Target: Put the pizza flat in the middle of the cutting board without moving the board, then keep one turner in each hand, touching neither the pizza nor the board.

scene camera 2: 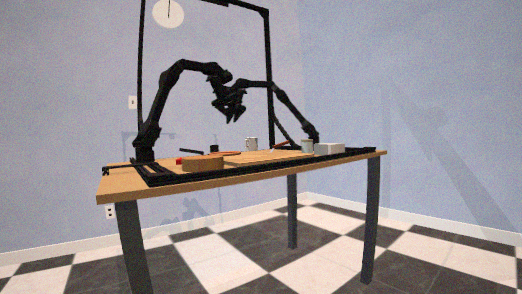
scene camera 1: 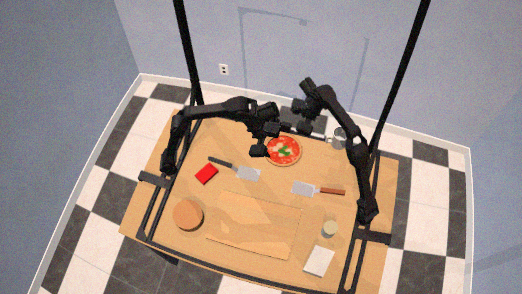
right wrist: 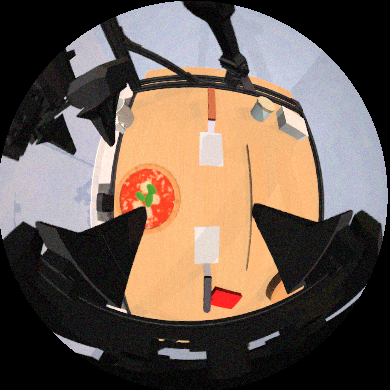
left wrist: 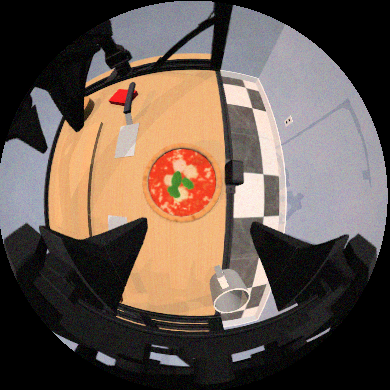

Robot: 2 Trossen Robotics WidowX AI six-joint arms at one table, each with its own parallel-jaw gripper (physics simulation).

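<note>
The pizza (scene camera 1: 283,150) (left wrist: 182,182) (right wrist: 147,200) lies flat on the table near its back edge, apart from the cutting board (scene camera 1: 272,232) (right wrist: 272,170). The dark-handled turner (scene camera 1: 248,173) (left wrist: 127,140) (right wrist: 207,245) and the brown-handled turner (scene camera 1: 303,188) (right wrist: 211,149) lie on the table between pizza and board, blades facing each other. My left gripper (left wrist: 200,225) is open and empty, high behind the pizza; it also shows in the right wrist view (right wrist: 93,148). My right gripper (right wrist: 201,210) is open and empty, high beside the pizza; it also shows in the left wrist view (left wrist: 61,140).
A red block (scene camera 1: 206,173) (right wrist: 226,298) lies by the dark handle. A round wooden block (scene camera 1: 188,215) (scene camera 2: 202,164) is left of the board. A jar (scene camera 1: 330,228) (scene camera 2: 307,146) and white box (scene camera 1: 319,261) (scene camera 2: 329,148) are right. A grey mug (left wrist: 227,290) is at the back edge.
</note>
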